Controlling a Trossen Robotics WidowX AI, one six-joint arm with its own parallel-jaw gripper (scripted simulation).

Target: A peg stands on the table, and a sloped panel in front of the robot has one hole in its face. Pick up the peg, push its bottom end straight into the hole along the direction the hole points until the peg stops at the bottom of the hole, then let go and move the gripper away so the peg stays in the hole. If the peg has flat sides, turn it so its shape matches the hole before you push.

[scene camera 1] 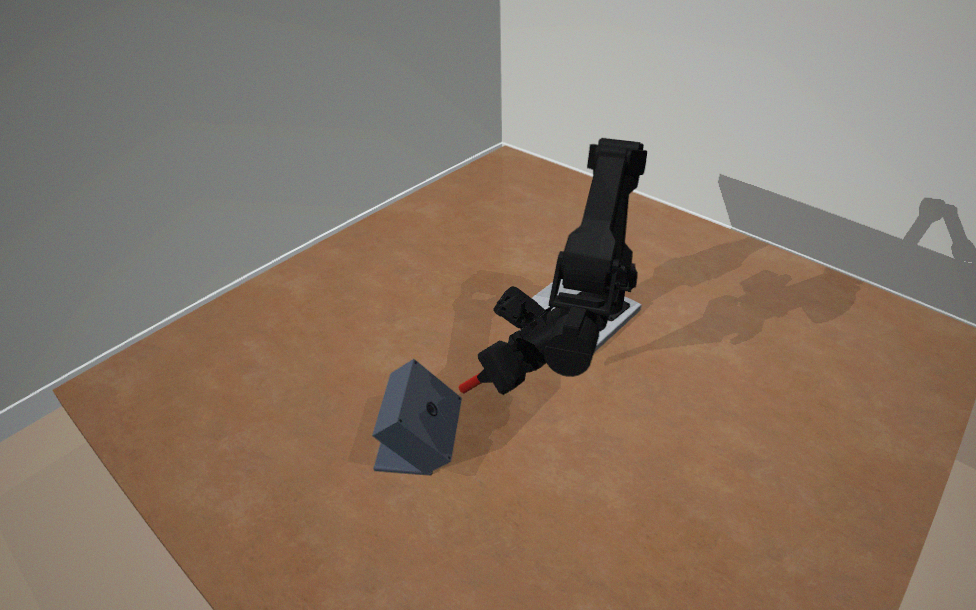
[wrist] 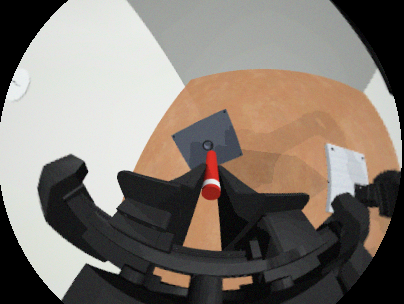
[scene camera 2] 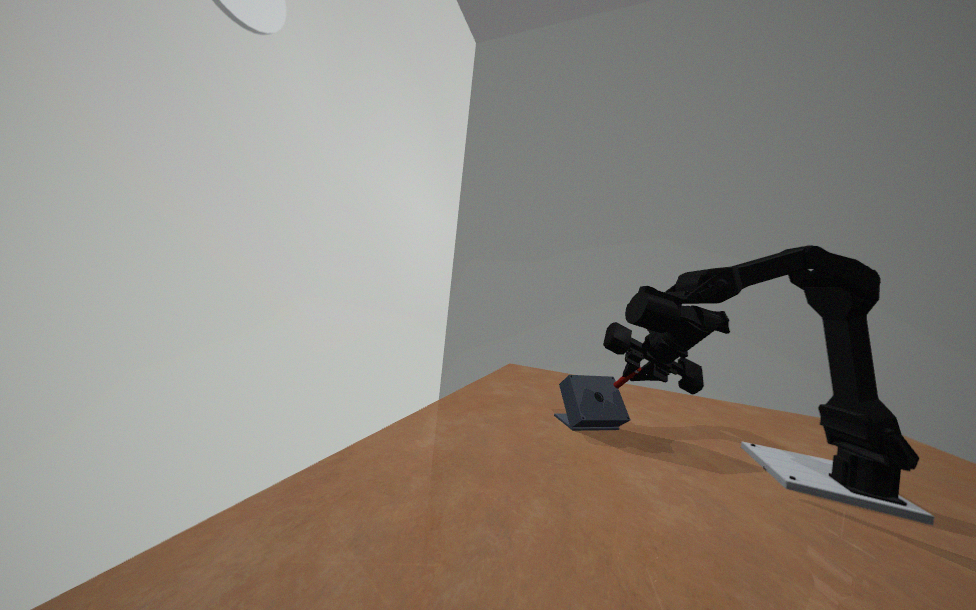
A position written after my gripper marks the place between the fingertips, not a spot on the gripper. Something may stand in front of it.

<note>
My gripper (scene camera 1: pixel 481 377) holds a peg (wrist: pixel 210 189). I also see a panel (scene camera 1: pixel 425 441).
My gripper is seen too in the wrist view (wrist: pixel 211 168) and in scene camera 2 (scene camera 2: pixel 626 377). The panel shows as well in the wrist view (wrist: pixel 218 128) and in scene camera 2 (scene camera 2: pixel 577 392).
</note>
